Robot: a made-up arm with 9 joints. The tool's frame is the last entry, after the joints. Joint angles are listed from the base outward. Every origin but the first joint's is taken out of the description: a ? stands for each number. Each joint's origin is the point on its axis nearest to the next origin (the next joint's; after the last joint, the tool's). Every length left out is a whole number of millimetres.
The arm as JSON. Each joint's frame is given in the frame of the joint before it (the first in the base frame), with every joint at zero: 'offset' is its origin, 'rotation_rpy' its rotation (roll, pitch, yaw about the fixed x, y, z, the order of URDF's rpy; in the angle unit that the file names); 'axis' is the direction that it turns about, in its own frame. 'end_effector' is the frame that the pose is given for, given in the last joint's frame.
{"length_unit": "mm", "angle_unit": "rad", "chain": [
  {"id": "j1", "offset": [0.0, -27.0, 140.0], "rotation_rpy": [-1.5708, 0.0, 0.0], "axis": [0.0, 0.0, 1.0]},
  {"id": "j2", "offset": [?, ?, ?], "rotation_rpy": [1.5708, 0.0, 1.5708], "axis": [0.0, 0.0, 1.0]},
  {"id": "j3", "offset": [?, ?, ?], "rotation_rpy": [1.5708, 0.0, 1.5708], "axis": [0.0, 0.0, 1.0]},
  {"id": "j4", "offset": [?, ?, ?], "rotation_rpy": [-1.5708, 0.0, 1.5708], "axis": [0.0, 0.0, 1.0]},
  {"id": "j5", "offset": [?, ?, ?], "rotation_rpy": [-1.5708, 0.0, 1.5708], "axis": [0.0, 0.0, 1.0]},
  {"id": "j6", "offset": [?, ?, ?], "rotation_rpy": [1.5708, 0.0, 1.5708], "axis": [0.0, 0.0, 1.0]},
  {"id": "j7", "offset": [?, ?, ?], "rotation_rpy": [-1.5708, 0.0, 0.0], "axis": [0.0, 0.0, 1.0]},
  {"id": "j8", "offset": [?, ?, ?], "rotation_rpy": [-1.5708, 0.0, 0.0], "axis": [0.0, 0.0, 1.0]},
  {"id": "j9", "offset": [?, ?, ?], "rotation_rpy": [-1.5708, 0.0, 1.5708], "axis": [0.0, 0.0, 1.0]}
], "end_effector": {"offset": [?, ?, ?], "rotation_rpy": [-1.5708, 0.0, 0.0]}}
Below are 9 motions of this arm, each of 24 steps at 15 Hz.
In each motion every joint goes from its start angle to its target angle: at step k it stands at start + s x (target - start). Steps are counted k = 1, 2, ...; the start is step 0. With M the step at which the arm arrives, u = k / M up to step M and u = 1 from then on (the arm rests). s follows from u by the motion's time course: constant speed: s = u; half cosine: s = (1 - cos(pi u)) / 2; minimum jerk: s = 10 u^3 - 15 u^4 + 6 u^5.
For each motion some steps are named. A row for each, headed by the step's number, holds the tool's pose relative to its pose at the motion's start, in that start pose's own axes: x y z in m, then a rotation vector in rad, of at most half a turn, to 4 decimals.
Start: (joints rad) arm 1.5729 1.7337 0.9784 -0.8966 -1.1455 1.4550 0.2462 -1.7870 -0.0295
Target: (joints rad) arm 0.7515 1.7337 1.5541 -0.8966 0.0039 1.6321 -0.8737 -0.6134 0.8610
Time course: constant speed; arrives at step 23
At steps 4, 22, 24:
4: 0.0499 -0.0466 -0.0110 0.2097 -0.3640 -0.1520
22: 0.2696 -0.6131 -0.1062 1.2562 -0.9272 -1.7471
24: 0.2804 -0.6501 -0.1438 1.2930 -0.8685 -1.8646

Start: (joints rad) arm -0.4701 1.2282 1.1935 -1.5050 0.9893 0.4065 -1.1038 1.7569 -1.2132
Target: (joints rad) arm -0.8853 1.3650 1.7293 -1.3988 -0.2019 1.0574 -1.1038 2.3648 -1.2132
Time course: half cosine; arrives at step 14
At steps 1, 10, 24:
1: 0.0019 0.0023 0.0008 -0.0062 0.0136 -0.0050
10: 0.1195 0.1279 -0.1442 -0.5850 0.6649 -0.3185
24: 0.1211 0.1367 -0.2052 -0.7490 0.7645 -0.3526

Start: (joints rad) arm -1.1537 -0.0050 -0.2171 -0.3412 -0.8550 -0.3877 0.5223 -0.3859 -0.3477
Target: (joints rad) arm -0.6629 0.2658 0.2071 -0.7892 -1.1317 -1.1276 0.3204 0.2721 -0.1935
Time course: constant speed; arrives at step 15
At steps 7, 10, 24:
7: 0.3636 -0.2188 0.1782 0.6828 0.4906 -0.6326
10: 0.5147 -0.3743 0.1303 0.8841 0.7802 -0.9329
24: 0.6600 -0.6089 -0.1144 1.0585 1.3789 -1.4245

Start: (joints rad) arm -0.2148 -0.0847 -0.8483 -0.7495 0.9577 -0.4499 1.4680 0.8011 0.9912
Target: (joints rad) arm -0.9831 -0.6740 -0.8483 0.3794 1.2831 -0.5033 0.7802 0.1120 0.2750
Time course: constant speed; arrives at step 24
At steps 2, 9, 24:
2: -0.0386 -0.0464 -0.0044 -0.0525 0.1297 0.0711
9: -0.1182 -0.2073 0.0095 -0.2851 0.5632 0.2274
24: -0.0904 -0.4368 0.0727 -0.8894 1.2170 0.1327

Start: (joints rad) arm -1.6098 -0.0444 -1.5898 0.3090 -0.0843 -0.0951 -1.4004 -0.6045 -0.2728
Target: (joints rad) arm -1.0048 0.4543 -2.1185 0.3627 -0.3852 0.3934 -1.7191 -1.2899 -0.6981
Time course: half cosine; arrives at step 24
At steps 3, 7, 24:
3: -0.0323 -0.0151 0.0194 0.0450 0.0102 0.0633
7: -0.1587 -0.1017 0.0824 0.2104 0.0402 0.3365
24: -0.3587 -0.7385 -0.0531 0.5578 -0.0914 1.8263

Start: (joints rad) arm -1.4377 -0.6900 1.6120 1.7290 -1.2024 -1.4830 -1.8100 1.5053 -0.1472
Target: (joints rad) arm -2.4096 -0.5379 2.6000 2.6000 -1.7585 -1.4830 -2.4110 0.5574 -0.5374
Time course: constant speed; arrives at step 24
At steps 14, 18, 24:
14: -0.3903 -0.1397 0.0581 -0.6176 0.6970 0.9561
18: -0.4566 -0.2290 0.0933 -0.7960 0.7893 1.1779
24: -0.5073 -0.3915 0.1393 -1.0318 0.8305 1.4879

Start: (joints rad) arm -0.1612 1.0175 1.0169 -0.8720 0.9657 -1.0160 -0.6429 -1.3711 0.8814
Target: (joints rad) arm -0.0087 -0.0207 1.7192 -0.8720 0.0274 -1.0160 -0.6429 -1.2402 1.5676
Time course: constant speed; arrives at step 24
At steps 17, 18, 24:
17: 0.3339 -0.1095 0.1863 -1.0518 -1.0467 -0.6080
18: 0.3436 -0.1089 0.2156 -1.1144 -1.1276 -0.6201
24: 0.3629 -0.0445 0.4114 -1.4598 -1.6522 -0.6423

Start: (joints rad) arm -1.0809 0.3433 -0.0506 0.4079 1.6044 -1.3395 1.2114 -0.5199 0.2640
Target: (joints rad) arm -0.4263 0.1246 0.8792 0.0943 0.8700 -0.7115 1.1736 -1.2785 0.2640
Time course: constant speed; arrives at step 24
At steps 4, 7, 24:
4: -0.1008 -0.0376 -0.0745 -0.1644 -0.0989 0.3268
7: -0.1596 -0.0925 -0.1216 -0.2902 -0.1327 0.5728
24: -0.1930 -0.4551 -0.0295 -0.8572 0.3341 1.7830

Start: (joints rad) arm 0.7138 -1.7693 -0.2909 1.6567 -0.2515 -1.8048 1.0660 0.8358 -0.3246
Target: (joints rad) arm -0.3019 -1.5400 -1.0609 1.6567 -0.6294 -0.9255 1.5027 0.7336 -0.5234
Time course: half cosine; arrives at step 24
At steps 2, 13, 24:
2: 0.0019 -0.0029 0.0019 -0.0026 -0.0085 0.0079
13: 0.0310 -0.1483 0.0610 -0.0102 -0.2549 0.2714
24: 0.0033 -0.3051 0.0901 0.1139 -0.4729 0.4718

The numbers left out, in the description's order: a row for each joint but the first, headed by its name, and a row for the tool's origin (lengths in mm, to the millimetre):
j2: 182.0 11.0 0.0
j3: -112.0 -284.0 0.0
j4: -32.0 188.0 0.0
j5: 0.0 104.0 0.0
j6: 56.0 61.0 0.0
j7: -113.0 47.0 0.0
j8: 0.0 -83.0 0.0
j9: 353.0 47.0 0.0
tool: -115.0 -51.0 0.0

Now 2 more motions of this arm.
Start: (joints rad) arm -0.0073 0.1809 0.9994 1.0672 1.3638 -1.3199 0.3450 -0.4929 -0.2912
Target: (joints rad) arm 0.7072 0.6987 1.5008 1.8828 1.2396 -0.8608 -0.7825 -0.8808 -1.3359
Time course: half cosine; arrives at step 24
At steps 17, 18, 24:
17: -0.3510 -0.3439 -0.4450 -0.2136 -0.2018 0.7419
18: -0.3497 -0.3799 -0.4858 -0.2611 -0.2275 0.7857
24: -0.3216 -0.4946 -0.6064 -0.4250 -0.3140 0.9050

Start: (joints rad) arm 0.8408 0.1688 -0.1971 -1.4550 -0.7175 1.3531 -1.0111 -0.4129 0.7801
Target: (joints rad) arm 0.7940 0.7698 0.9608 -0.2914 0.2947 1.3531 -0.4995 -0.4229 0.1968
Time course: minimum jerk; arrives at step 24
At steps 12, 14, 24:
12: -0.2637 0.0017 0.2066 -0.2429 0.6119 0.6715
14: -0.3368 -0.0534 0.2508 -0.4413 0.6654 0.8271
24: -0.4347 -0.2193 0.2643 -0.9973 0.6081 0.8717

